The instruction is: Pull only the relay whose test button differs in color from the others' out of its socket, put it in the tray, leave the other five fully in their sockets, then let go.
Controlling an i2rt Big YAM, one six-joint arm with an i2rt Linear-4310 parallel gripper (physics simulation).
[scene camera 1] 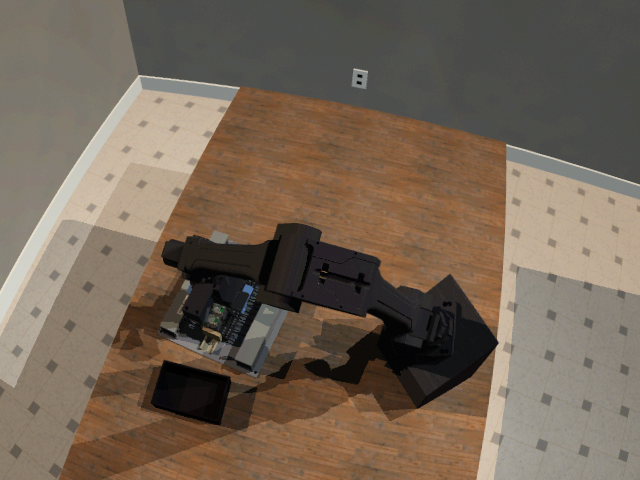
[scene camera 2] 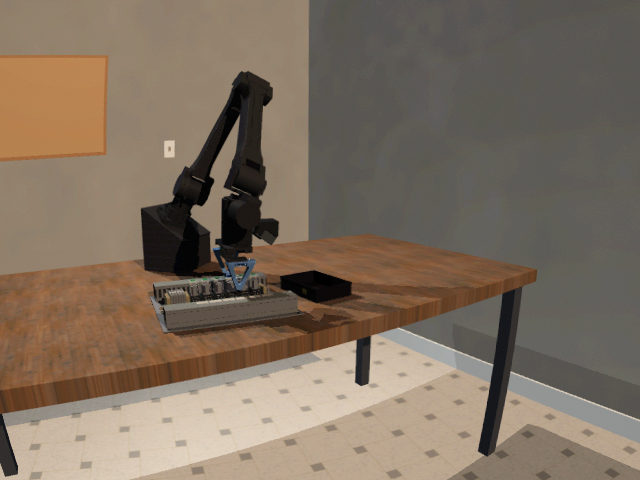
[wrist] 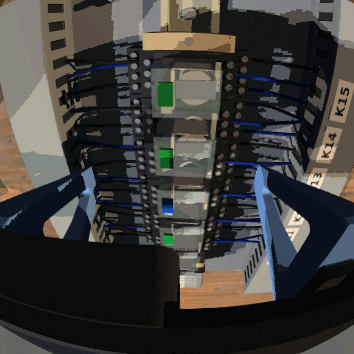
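Seen in the pictures: gripper, fingertip midpoint: (scene camera 1: 225, 305) (scene camera 2: 233, 283) (wrist: 175, 173); arm's base, link origin: (scene camera 1: 436, 328) (scene camera 2: 173, 220).
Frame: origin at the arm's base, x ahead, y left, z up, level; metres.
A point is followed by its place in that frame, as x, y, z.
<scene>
The relay with the blue test button (wrist: 168, 206) @(0.469, 0.005, -0.087) sits in the socket row, third from the top in the wrist view; the other visible buttons (wrist: 165, 94) @(0.476, 0.065, -0.086) (wrist: 166, 158) @(0.472, 0.035, -0.087) (wrist: 168, 240) @(0.465, -0.026, -0.086) are green. The sixth relay cannot be made out. My gripper (wrist: 175, 173) @(0.473, 0.013, -0.104) (scene camera 2: 232, 280) @(0.473, 0.013, -0.104) is open and empty, its blue fingers wide apart on either side of the row. In the wrist view the fingertips appear level with the space between the second green-button relay and the blue-button one. The black tray (scene camera 1: 225, 400) @(0.407, 0.229, -0.142) (scene camera 2: 333, 292) @(0.568, 0.239, -0.138) stands on the table beside the relay panel, with no relay visible in it.
Grey wire ducts (scene camera 1: 261, 330) (scene camera 2: 232, 309) run along both sides of the relay row, with wires between. A tan end clamp (wrist: 188, 43) @(0.486, 0.082, -0.115) closes the row's near end. Labels such as K15 (wrist: 342, 101) @(0.574, 0.053, -0.113) line one duct. My arm hides part of the panel in scene camera 1.
</scene>
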